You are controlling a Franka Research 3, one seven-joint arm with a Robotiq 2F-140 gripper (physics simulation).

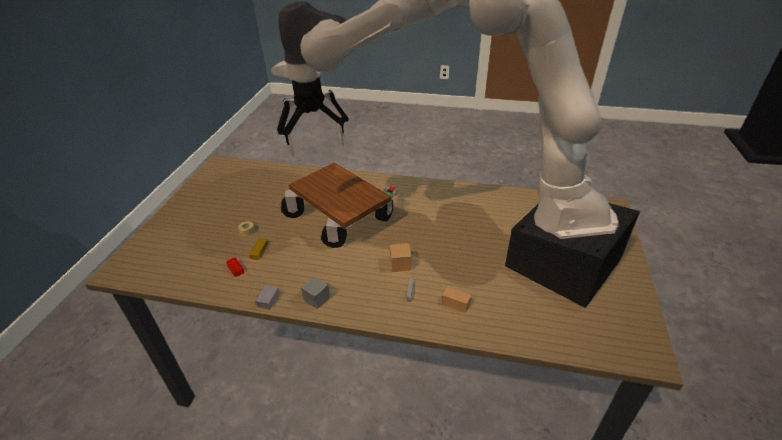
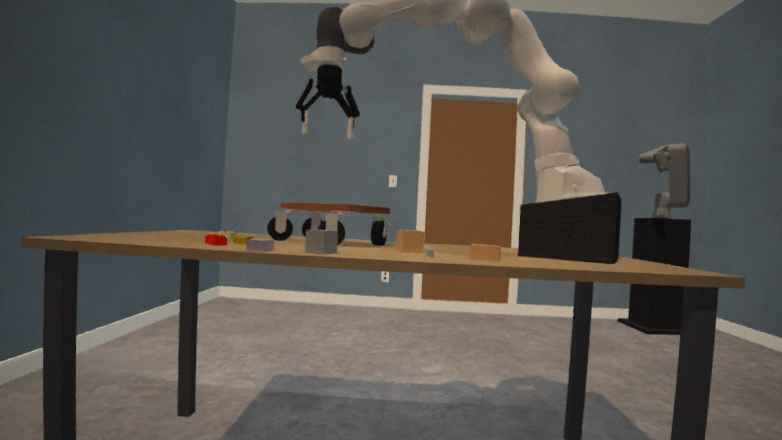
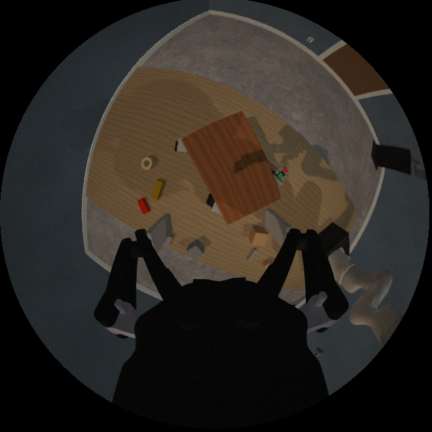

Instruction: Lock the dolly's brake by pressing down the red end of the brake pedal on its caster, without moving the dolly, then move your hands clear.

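Note:
The dolly [image 1: 340,192] [image 2: 333,207] [image 3: 231,167] has a brown wooden deck and black wheels on grey caster brackets, and stands on the table. The brake pedal shows at its right caster, with a red end [image 1: 391,188] [image 3: 285,171] on the outer side and a green end [image 1: 389,193] [image 2: 382,220] [image 3: 280,176] nearer the deck. The pedal's exact tilt is too small to tell. My gripper [image 1: 316,147] [image 2: 327,135] [image 3: 217,219] is open and empty, fingers pointing down, high above the dolly and apart from the dolly and the pedal.
On the table [image 1: 180,257] [image 2: 136,246], an orange cube [image 1: 400,257], an orange block [image 1: 456,298], a grey cube [image 1: 315,292], a lilac block [image 1: 267,297], a small grey bar [image 1: 410,290], a red brick [image 1: 235,267], a yellow block [image 1: 258,249] and a beige ring [image 1: 240,229] lie in front or left of the dolly.

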